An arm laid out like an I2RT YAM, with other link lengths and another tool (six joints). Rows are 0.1 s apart.
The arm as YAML. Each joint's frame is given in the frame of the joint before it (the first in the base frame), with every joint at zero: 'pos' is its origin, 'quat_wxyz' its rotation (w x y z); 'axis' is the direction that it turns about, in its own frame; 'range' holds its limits. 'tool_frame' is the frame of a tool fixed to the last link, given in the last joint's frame.
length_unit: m
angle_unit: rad
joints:
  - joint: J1
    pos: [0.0, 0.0, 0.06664]
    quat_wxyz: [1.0, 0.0, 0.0, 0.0]
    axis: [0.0, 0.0, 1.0]
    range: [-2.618, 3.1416]
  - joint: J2
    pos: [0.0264, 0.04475, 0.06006]
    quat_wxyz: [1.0, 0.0, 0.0, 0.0]
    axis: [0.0, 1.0, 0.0]
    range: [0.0, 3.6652]
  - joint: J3
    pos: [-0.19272, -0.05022, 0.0]
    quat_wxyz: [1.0, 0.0, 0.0, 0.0]
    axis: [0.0, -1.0, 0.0]
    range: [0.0, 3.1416]
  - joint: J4
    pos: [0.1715, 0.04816, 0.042]
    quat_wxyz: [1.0, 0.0, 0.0, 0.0]
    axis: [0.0, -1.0, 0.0]
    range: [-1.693, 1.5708]
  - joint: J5
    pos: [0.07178, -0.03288, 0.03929]
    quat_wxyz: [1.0, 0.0, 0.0, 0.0]
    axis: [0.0, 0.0, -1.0]
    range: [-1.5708, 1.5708]
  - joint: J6
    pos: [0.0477, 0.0, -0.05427]
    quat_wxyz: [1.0, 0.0, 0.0, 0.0]
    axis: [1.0, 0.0, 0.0]
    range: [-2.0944, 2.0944]
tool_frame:
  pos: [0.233, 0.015, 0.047]
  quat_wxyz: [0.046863, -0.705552, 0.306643, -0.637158]
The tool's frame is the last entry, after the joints.
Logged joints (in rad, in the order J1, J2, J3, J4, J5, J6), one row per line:
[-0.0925, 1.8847, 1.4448, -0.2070, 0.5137, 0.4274]
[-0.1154, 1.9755, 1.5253, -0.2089, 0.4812, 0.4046]
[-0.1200, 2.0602, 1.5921, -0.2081, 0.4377, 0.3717]
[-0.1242, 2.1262, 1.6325, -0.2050, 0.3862, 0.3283]
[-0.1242, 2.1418, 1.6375, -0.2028, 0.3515, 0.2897]
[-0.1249, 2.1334, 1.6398, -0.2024, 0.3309, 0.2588]
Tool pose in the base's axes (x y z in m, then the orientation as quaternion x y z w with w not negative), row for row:
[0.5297, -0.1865, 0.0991, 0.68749, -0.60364, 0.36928, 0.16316]
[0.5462, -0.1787, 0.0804, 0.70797, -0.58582, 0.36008, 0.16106]
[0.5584, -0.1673, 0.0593, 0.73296, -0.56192, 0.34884, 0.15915]
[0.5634, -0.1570, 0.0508, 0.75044, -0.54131, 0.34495, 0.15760]
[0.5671, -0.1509, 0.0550, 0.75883, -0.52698, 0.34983, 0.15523]
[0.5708, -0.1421, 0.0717, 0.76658, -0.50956, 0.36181, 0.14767]
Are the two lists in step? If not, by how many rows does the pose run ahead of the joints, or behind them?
The pose runs 1 row ahead of the joints: the pose in row i belongs to the joints in row i + 1.
